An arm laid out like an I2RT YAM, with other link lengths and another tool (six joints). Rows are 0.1 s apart.
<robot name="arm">
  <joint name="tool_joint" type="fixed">
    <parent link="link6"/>
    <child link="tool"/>
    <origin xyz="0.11 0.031 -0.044" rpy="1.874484 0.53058 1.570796"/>
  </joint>
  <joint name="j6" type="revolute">
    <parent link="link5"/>
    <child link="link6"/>
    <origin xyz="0.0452 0 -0.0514" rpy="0 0 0"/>
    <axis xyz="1 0 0"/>
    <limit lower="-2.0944" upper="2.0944"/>
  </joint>
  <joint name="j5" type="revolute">
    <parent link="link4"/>
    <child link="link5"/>
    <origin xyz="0.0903 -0.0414 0.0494" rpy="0 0 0"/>
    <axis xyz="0 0 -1"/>
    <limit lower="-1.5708" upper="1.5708"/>
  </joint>
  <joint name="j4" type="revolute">
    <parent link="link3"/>
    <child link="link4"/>
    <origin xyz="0.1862 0.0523 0.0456" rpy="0 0 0"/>
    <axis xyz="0 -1 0"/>
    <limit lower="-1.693" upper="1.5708"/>
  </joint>
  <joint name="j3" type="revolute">
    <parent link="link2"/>
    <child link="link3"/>
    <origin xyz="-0.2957 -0.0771 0" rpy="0 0 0"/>
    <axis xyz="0 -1 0"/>
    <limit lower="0" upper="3.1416"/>
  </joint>
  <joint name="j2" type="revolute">
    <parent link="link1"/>
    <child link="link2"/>
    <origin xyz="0.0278 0.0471 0.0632" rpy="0 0 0"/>
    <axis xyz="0 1 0"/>
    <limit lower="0" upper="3.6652"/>
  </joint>
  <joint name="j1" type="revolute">
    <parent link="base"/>
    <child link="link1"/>
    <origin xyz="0 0 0.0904" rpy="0 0 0"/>
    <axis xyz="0 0 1"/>
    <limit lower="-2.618" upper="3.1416"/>
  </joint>
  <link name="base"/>
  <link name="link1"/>
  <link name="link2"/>
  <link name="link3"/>
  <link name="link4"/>
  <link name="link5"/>
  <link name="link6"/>
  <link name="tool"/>
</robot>
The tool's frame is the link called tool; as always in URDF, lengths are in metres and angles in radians.
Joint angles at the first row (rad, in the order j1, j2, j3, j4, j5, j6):
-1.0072, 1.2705, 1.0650, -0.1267, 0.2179, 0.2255
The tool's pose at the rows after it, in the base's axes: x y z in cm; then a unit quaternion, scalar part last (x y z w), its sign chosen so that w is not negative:
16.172 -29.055 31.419 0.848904 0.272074 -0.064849 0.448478
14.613 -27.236 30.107 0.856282 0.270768 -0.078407 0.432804
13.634 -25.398 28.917 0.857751 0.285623 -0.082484 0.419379
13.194 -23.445 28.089 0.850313 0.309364 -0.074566 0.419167
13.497 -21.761 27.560 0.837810 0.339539 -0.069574 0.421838
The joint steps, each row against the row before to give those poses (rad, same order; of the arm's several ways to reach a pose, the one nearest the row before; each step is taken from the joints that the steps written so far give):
-0.0082, -0.0737, -0.0587, -0.0455, 0.0152, 0.0056
0.0010, -0.0692, -0.0528, -0.0531, 0.0242, -0.0027
-0.0009, -0.0605, -0.0429, -0.0481, -0.0142, -0.0177
0.0027, -0.0702, -0.0532, -0.0176, -0.0423, -0.0257
0.0403, -0.0497, -0.0321, -0.0155, -0.0136, -0.0269

